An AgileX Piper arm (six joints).
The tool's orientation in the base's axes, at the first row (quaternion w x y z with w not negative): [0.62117, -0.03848, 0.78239, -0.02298]
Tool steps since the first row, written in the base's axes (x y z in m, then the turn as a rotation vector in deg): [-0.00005, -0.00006, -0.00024, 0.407, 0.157, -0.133]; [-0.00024, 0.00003, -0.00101, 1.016, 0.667, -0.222]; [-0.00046, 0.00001, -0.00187, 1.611, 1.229, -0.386]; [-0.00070, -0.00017, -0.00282, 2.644, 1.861, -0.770]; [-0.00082, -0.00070, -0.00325, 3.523, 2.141, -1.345]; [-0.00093, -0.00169, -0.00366, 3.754, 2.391, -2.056]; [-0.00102, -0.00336, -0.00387, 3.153, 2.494, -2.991]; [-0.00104, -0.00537, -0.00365, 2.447, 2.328, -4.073]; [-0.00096, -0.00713, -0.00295, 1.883, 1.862, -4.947]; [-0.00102, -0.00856, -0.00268, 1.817, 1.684, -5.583]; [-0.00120, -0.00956, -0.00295, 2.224, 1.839, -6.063]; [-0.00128, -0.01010, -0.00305, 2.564, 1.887, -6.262]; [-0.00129, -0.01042, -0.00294, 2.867, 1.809, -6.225]
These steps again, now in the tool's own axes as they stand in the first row. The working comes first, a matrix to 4 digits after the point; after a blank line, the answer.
The tool's axes in the first row as the columns of a matrix, in the base's axes (used below as rounded here):
[-0.2253, -0.0317, 0.9738]
[-0.0888, 0.9960, 0.0118]
[-0.9702, -0.0838, -0.2272]

[0.00025, -0.00004, 0.00001, 0.023, 0.155, 0.428]; [0.00103, 0.00012, 0.00000, -0.073, 0.651, 1.048]; [0.00192, 0.00018, -0.00002, -0.098, 1.205, 1.671]; [0.00291, 0.00009, -0.00004, -0.014, 1.834, 2.772]; [0.00340, -0.00040, -0.00007, 0.321, 2.133, 3.762]; [0.00391, -0.00135, -0.00009, 0.937, 2.435, 4.151]; [0.00428, -0.00299, -0.00015, 1.970, 2.635, 3.779]; [0.00425, -0.00501, -0.00025, 3.194, 2.582, 3.336]; [0.00371, -0.00682, -0.00035, 4.210, 2.209, 2.980]; [0.00359, -0.00827, -0.00049, 4.858, 2.088, 3.058]; [0.00398, -0.00924, -0.00061, 5.218, 2.269, 3.565]; [0.00414, -0.00976, -0.00067, 5.330, 2.323, 3.942]; [0.00407, -0.01009, -0.00071, 5.233, 2.233, 4.228]
